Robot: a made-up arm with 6 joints. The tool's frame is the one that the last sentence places.
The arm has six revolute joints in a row. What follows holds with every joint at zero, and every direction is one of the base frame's. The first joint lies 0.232 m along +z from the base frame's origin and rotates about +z. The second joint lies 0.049 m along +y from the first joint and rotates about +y. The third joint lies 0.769 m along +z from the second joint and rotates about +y. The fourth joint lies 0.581 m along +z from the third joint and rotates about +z. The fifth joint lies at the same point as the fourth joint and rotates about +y. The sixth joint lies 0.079 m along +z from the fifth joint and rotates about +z. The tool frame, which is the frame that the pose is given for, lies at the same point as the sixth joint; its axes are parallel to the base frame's.
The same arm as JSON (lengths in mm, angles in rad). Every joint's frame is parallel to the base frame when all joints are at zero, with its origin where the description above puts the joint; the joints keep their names.
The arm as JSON. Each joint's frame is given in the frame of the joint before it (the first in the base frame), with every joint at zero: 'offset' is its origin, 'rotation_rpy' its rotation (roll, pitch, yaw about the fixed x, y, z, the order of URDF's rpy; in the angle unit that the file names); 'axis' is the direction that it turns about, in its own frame. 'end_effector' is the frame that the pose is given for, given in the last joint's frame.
{"length_unit": "mm", "angle_unit": "rad", "chain": [
  {"id": "joint 1", "offset": [0.0, 0.0, 232.0], "rotation_rpy": [0.0, 0.0, 0.0], "axis": "+z"},
  {"id": "joint 2", "offset": [0.0, 49.0, 0.0], "rotation_rpy": [0.0, 0.0, 0.0], "axis": "+y"},
  {"id": "joint 3", "offset": [0.0, 0.0, 769.0], "rotation_rpy": [0.0, 0.0, 0.0], "axis": "+y"},
  {"id": "joint 4", "offset": [0.0, 0.0, 581.0], "rotation_rpy": [0.0, 0.0, 0.0], "axis": "+z"},
  {"id": "joint 5", "offset": [0.0, 0.0, 0.0], "rotation_rpy": [0.0, 0.0, 0.0], "axis": "+y"},
  {"id": "joint 6", "offset": [0.0, 0.0, 79.0], "rotation_rpy": [0.0, 0.0, 0.0], "axis": "+z"}
], "end_effector": {"offset": [0.0, 0.0, 0.0], "rotation_rpy": [0.0, 0.0, 0.0]}}

